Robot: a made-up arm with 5 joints.
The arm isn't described. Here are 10 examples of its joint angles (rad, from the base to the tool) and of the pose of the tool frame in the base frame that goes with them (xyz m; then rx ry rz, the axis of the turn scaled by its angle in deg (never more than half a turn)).
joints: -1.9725 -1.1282 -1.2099 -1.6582 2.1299
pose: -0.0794 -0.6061 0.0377 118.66 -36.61 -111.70
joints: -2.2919 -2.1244 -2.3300 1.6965 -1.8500
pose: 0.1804 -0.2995 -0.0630 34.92 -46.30 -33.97
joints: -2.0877 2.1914 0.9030 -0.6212 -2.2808
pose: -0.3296 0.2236 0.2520 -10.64 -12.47 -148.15
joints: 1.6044 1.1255 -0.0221 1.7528 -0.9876
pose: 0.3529 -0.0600 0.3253 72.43 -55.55 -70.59
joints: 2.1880 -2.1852 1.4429 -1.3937 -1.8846
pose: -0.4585 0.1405 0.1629 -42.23 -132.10 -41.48
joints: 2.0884 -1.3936 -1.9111 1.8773 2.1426
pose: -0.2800 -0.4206 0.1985 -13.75 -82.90 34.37
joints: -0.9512 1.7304 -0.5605 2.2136 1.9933
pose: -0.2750 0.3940 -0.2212 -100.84 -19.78 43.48
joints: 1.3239 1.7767 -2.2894 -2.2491 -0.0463
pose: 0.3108 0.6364 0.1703 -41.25 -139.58 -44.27
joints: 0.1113 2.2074 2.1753 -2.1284 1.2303
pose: 0.3559 0.2875 -0.0125 -11.34 65.86 -113.34
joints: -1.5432 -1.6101 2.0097 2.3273 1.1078
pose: 0.3865 -0.2912 -0.1287 -142.17 -76.30 -74.56
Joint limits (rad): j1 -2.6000..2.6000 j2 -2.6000..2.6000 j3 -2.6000..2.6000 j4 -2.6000..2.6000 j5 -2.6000..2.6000
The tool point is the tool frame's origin. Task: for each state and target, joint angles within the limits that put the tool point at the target. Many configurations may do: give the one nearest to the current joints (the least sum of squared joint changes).
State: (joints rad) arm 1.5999 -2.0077 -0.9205 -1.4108 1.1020
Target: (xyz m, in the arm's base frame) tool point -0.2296 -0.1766 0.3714
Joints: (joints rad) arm 0.9163 -2.3575 -0.9796 -1.2070 1.2856
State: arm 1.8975 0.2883 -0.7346 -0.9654 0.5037
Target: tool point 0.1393 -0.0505 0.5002
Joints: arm 2.6000 0.6290 -0.4138 -0.6623 0.7516
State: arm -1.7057 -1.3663 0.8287 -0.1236 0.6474
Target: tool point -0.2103 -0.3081 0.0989
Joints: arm -2.4119 -0.7711 0.4571 -0.6004 0.8563
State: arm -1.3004 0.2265 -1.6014 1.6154 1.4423
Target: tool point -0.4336 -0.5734 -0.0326
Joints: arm -1.4455 -0.1991 -2.0044 2.3460 1.0534
